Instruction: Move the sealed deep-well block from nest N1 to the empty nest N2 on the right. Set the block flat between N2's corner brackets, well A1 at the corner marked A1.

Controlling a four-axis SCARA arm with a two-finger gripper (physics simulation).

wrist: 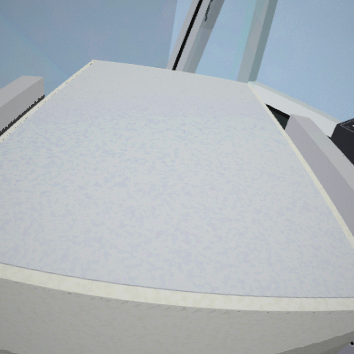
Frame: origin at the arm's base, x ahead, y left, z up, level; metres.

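Seen in the pictures: gripper, fingertip midpoint: (pixel 165 115).
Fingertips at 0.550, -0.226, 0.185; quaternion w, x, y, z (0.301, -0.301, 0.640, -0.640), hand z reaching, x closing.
A point is followed by its place in that frame, as x, y, z.
The sealed deep-well block (pixel 175 200) @(0.500, -0.187, 0.194) fills most of the wrist view, with a pale, speckled seal on top, a cream rim and a grey-beige near side wall. My gripper (pixel 165 115) @(0.550, -0.225, 0.185) is shut on the block, with one grey finger at the left edge and the other along the right side. The block keeps square between the fingers. Neither nest N1 nor N2, nor their corner brackets, can be made out. The A1 mark does not show, and the block's underside is hidden, so its contact with anything below cannot be told.
Behind the block stand a grey upright with a black slot (pixel 196 37) @(0.807, -0.485, 0.175) and a second pale post (pixel 257 40) @(0.800, -0.642, 0.182), against bluish panels. A white ledge (pixel 295 102) @(0.697, -0.675, 0.091) runs behind the right finger. A black object (pixel 345 140) @(0.545, -0.515, 0.119) shows at the right edge.
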